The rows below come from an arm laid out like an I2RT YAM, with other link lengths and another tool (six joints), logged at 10 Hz.
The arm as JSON. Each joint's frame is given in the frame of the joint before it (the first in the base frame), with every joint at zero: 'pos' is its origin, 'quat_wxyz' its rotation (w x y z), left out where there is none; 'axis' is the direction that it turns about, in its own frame. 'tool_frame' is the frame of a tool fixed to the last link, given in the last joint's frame.
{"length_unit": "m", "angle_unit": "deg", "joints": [
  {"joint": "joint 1", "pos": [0.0, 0.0, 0.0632], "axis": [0.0, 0.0, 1.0]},
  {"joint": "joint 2", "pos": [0.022, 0.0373, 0.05], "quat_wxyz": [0.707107, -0.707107, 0.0, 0.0], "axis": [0.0, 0.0, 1.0]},
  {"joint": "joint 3", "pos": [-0.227, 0.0, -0.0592], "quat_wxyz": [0.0, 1.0, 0.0, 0.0], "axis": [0.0, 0.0, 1.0]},
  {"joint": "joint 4", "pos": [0.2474, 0.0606, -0.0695], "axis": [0.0, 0.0, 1.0]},
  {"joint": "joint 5", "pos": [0.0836, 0.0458, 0.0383], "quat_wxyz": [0.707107, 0.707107, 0.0, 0.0], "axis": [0.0, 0.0, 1.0]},
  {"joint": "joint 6", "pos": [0.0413, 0.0, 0.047], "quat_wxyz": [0.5, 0.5, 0.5, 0.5], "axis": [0.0, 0.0, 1.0]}
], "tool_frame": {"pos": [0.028, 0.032, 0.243], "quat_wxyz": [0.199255, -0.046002, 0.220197, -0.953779]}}
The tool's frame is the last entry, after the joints.
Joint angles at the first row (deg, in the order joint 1, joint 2, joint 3, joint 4, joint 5, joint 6):
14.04 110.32 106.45 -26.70 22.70 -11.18
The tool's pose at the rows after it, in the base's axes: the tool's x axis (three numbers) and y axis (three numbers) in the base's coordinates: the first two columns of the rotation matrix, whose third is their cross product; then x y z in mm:
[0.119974, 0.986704, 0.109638, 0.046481, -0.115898, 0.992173, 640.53, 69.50, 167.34]
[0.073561, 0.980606, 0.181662, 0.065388, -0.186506, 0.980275, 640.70, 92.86, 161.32]
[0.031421, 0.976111, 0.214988, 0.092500, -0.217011, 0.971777, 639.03, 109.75, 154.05]
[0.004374, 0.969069, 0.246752, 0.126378, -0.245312, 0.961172, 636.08, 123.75, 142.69]
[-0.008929, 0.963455, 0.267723, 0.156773, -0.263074, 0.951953, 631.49, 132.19, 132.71]
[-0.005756, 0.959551, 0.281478, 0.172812, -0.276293, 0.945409, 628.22, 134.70, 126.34]
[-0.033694, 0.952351, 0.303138, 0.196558, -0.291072, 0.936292, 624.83, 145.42, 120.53]
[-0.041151, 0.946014, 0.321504, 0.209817, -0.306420, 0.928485, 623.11, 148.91, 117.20]
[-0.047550, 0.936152, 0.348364, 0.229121, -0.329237, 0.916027, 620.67, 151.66, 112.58]
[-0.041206, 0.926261, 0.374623, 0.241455, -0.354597, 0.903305, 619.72, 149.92, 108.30]
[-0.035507, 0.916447, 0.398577, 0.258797, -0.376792, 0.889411, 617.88, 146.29, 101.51]
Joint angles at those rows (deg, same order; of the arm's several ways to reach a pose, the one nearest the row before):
15.11 110.34 106.45 -26.68 16.08 -7.09
15.09 110.39 106.43 -26.70 11.46 -4.78
15.09 110.58 106.30 -26.94 8.03 -4.25
15.09 111.13 106.17 -27.35 5.19 -3.38
15.07 111.35 105.82 -27.97 3.31 -2.70
15.03 111.35 105.36 -28.25 2.63 -1.91
14.92 111.35 104.81 -28.21 0.12 -1.87
14.57 111.35 104.53 -28.23 -1.39 -1.45
13.85 111.35 104.18 -28.38 -3.60 -0.84
12.91 111.35 103.70 -28.25 -5.30 0.05
11.68 111.35 102.93 -28.16 -7.33 0.60

